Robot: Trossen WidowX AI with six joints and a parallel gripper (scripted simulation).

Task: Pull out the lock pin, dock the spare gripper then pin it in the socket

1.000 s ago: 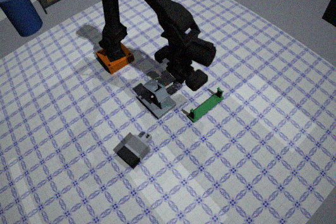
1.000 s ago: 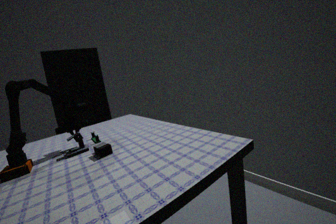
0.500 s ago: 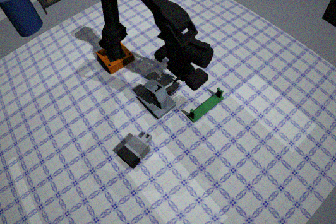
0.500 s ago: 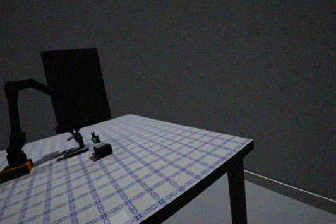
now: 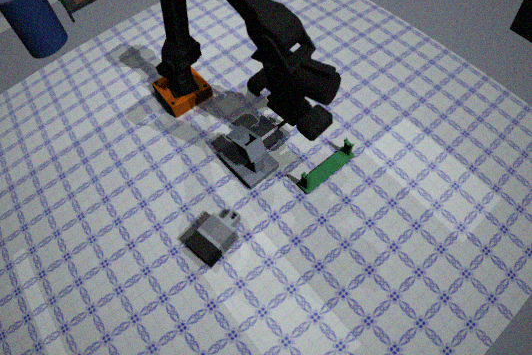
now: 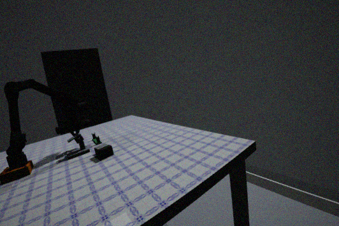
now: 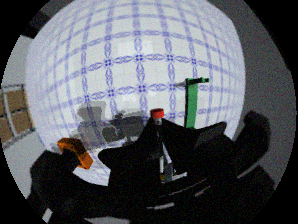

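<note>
My gripper tip is 11 cm short of the green cradle, 3 cm above it and 1 cm to the right of it. From my gripper tip the other things lie so: socket 11 cm to the right, 1 cm ahead; then dark spare gripper 25 cm to the right, 13 cm ahead, 3 cm below.
</note>
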